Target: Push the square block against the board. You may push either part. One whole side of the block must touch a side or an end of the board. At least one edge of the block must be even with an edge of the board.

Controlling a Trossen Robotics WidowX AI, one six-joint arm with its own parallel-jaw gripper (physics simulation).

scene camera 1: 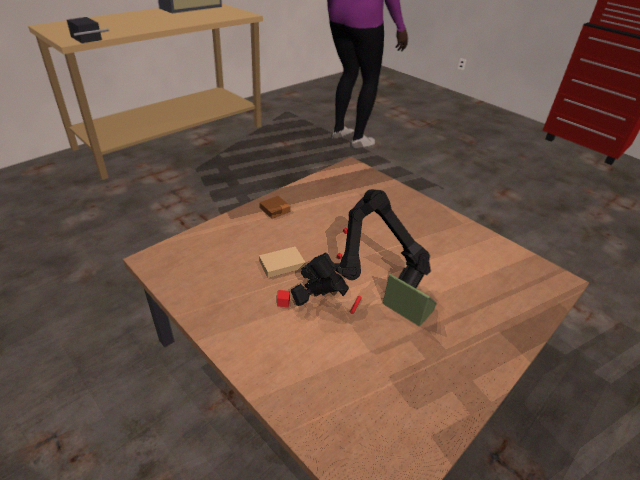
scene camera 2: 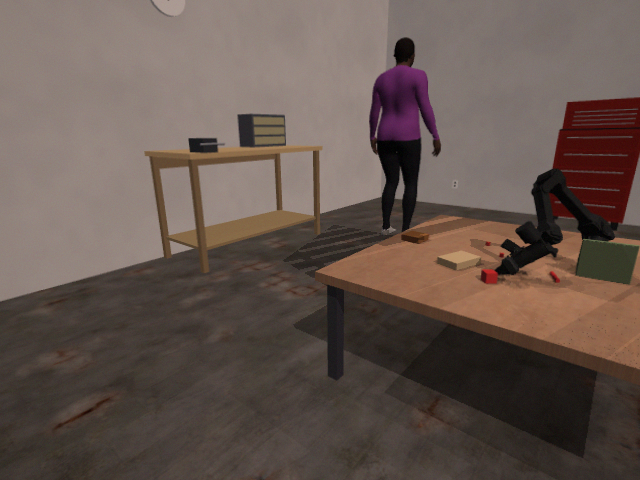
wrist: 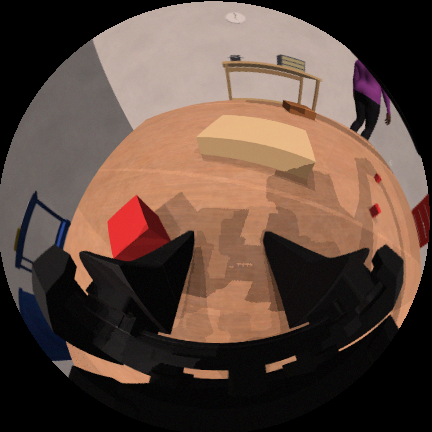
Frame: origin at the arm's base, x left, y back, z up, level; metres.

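Where they show: gripper, between the fingertips: [wrist: 229,236]; arm's base, origin of its link: [scene camera 1: 407,284] [scene camera 2: 595,252].
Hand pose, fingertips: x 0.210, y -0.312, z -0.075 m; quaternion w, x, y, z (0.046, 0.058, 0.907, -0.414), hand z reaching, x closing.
Note:
Things, the pixels of their top centre, and the offset from my fingertips.
- red square block, centre of its top: [wrist: 123,223] [scene camera 1: 283,294] [scene camera 2: 489,271] dy -0.004, dx +0.080, dz +0.033 m
- pale tan board, centre of its top: [wrist: 259,127] [scene camera 1: 282,258] [scene camera 2: 459,256] dy -0.140, dx -0.062, dz +0.023 m
- red stick, centre of its top: [scene camera 1: 356,303] [scene camera 2: 555,275] dy +0.197, dx -0.076, dz +0.007 m
- brown block, centre of its top: [wrist: 298,104] [scene camera 1: 275,204] [scene camera 2: 415,234] dy -0.410, dx -0.310, dz +0.023 m
The red square block [scene camera 1: 283,298] [scene camera 2: 489,276] [wrist: 132,227] sits on the table, apart from the board. In the wrist view it is at the left, just beyond the left finger, which covers its lower edge; whether they touch is unclear. The pale tan board [scene camera 1: 281,261] [scene camera 2: 459,259] [wrist: 257,137] lies flat farther out, with bare table between it and the block. In the wrist view the block is turned at an angle to the board's near side. My gripper [wrist: 229,236] is open and empty, low over the table, with its fingertips short of the board.
A green wedge-shaped piece [scene camera 1: 408,302] [scene camera 2: 606,261] stands beside the arm's base. A red stick [scene camera 1: 356,304] [scene camera 2: 554,276] lies near the arm. Two small red cubes lie behind the arm. A brown block [scene camera 1: 275,206] [scene camera 2: 415,236] [wrist: 299,109] lies near the table's far edge.

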